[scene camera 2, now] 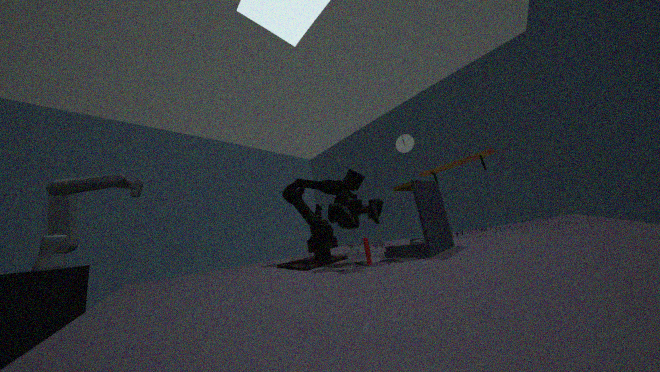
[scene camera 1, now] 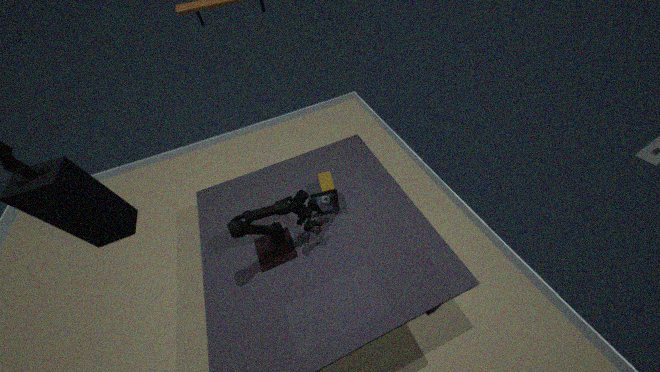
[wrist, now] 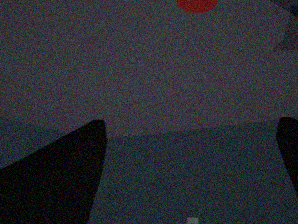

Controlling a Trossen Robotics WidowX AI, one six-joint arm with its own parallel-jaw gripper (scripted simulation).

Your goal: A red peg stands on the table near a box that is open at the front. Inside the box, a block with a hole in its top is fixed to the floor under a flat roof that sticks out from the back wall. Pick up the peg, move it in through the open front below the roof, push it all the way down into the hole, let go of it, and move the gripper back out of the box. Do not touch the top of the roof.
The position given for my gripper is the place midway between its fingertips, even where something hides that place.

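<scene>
I am holding nothing: my gripper (scene camera 2: 367, 224) is open. The wrist view gives me sight of the gripper as well (wrist: 196, 129).
</scene>
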